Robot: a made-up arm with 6 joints.
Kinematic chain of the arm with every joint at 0, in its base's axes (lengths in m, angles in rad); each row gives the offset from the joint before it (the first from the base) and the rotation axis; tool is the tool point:
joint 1: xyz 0 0 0.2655 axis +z
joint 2: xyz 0 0 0 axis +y
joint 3: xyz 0 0 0.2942 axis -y
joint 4: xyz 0 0 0 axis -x
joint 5: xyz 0.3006 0 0 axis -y
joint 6: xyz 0 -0.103 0 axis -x
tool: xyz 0 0 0
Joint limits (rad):
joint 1: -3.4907..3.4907
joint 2: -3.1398..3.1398
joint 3: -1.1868..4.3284
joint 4: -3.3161..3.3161
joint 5: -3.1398..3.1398
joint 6: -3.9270..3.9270
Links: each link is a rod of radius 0.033 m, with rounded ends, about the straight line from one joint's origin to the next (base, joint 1, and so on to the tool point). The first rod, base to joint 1, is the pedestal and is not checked.
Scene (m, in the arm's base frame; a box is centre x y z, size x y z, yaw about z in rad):
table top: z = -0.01
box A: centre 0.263 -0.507 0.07 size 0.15 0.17 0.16 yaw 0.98
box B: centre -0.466 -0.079 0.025 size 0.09 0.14 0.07 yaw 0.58
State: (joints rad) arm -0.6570 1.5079 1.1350 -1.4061 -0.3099 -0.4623
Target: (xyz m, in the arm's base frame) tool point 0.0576 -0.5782 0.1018
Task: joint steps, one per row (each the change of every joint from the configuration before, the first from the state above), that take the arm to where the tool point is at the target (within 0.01 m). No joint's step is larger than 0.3 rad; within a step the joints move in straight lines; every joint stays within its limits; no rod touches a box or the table.
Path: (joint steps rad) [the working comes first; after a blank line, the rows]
Joints at the target: -1.4215 1.6814 1.5714 -1.2847 -0.3099 -0.4623
Straight joint move there: touches box A.

1: -0.1805 -0.2377 0.2394 -0.1717 0.1256 -0.1324
2: -0.1805 -0.2377 0.2393 -0.1716 0.1257 -0.1323
3: -0.1804 -0.2378 0.2394 -0.1717 0.1256 -0.1324
4: -0.1805 -0.2377 0.2394 -0.1717 0.1257 -0.1323
5: -0.1805 -0.2377 0.2393 -0.1716 0.1256 -0.1324
6: 0.0276 0.2724 -0.1521 0.1959 -0.1256 0.1324
7: 0.0276 0.2724 -0.1520 0.1960 -0.1257 0.1323
8: 0.0276 0.2725 -0.1521 0.1959 -0.1256 0.1324
9: 0.0276 0.2724 -0.1521 0.1960 -0.1257 0.1323
10: 0.0275 0.2724 -0.1521 0.1959 -0.1256 0.1324

